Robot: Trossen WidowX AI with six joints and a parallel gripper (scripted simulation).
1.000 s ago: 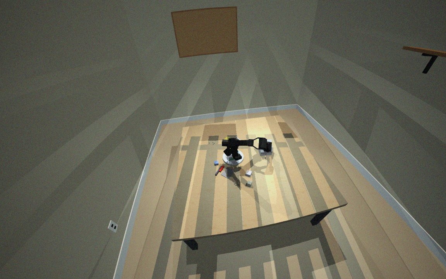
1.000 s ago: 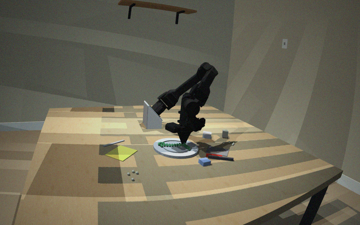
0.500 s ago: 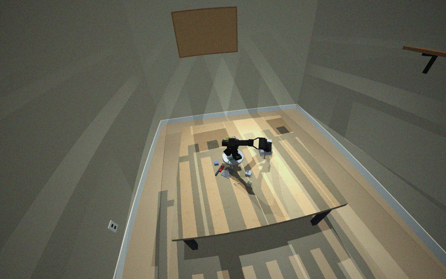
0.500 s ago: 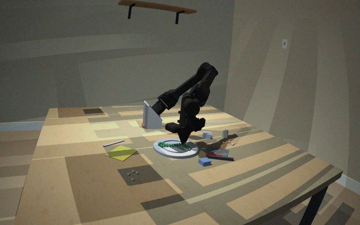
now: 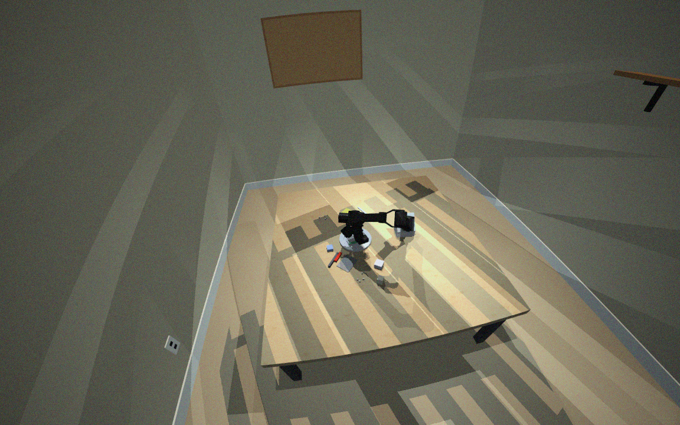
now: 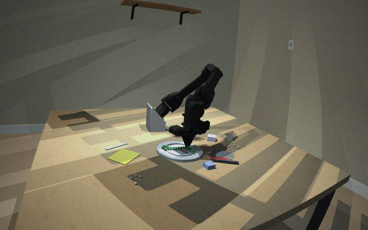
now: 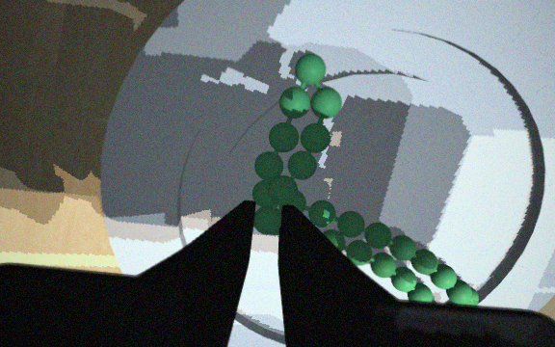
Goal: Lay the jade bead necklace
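The round grey bead board lies 40 mm to the right of my gripper tip and 10 mm below it. The rest, counted from my gripper tip: grey plate: 130 mm to the left, 100 mm ahead, 20 mm below; then blue block: 170 mm ahead, 10 mm to the right, 10 mm below; then red and black pen: 150 mm ahead, 80 mm to the left, 20 mm below.
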